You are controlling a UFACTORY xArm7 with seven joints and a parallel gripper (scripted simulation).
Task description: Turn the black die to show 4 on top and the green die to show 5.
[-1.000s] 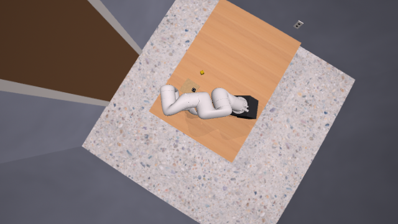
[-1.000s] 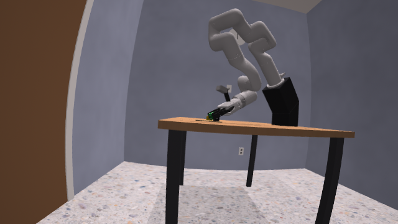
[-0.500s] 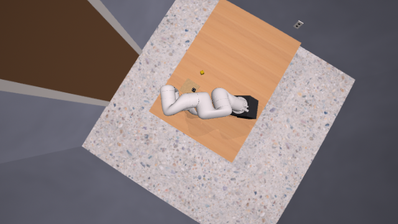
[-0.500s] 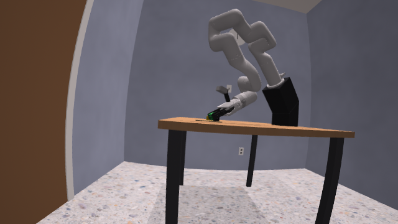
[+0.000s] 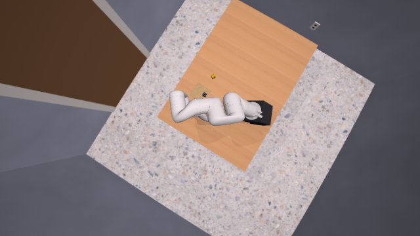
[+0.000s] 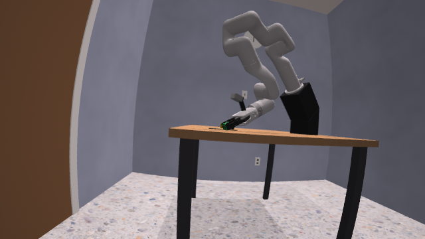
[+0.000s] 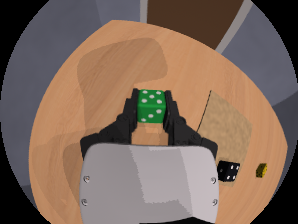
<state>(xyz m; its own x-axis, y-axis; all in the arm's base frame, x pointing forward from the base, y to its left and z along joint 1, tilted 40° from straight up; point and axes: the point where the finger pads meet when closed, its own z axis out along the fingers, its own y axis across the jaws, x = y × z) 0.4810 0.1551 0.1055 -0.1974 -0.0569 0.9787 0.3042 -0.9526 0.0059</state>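
Right now my hand is right at the green die. From my hand the other things lie so: yellow die (20 mm behind, 320 mm to the right, 10 mm below); then black die (40 mm behind, 140 mm to the right, 10 mm below); then tan mat (10 mm ahead, 140 mm to the right, 20 mm below).
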